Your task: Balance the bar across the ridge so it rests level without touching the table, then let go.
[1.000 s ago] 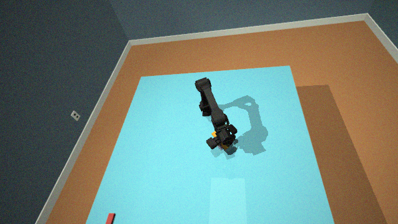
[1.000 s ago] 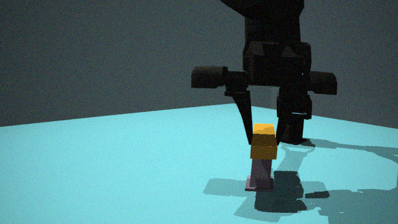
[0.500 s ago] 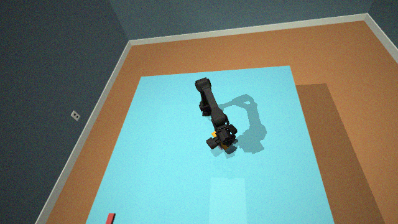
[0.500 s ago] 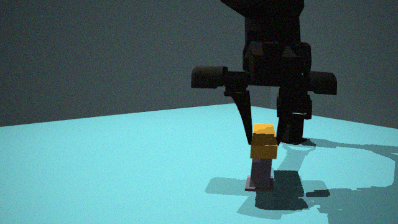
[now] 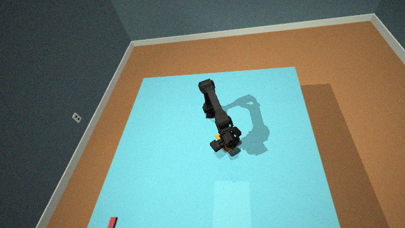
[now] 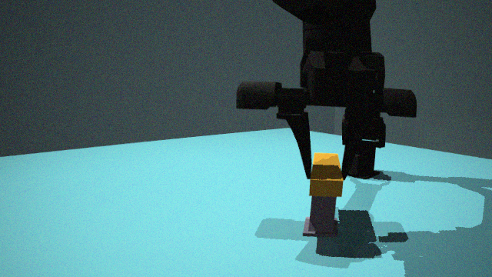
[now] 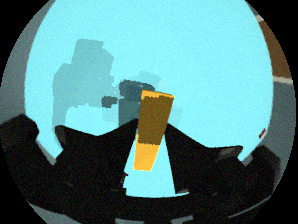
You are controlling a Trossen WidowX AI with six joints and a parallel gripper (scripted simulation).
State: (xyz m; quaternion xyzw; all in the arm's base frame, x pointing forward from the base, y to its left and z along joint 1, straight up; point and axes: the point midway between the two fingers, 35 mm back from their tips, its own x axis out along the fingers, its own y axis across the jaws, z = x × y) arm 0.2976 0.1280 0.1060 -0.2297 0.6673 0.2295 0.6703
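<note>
The orange bar lies 2 cm behind my gripper tip and 2 cm to the right of it. Also, from my gripper tip: red block: 44 cm ahead, 63 cm to the right, 6 cm below.
</note>
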